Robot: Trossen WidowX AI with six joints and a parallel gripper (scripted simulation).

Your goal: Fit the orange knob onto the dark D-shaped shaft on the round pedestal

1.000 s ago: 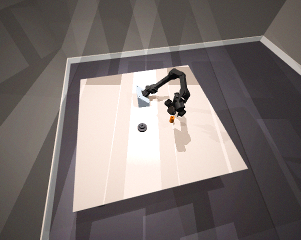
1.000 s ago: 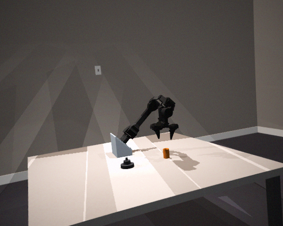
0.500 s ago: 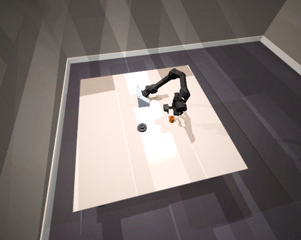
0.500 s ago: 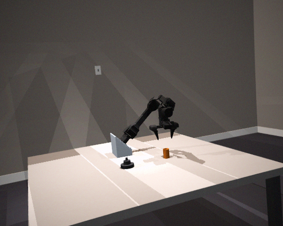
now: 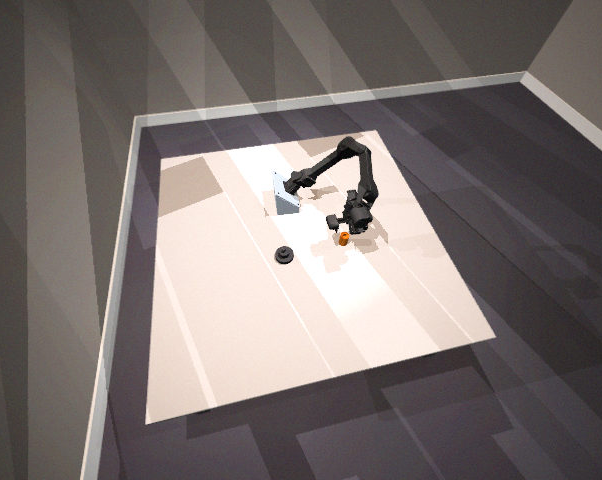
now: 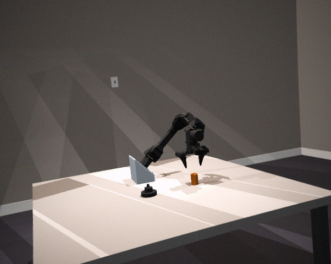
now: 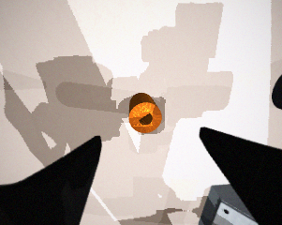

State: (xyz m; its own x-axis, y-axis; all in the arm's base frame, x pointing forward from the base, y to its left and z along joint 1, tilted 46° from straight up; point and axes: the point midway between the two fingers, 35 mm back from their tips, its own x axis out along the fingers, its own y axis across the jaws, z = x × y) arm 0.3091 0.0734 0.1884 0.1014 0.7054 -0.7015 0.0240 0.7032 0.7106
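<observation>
Right now my gripper tip is 70 mm above the orange knob. The rest, counted from my gripper tip: dark round pedestal (280 mm to the right, 70 mm below).
</observation>
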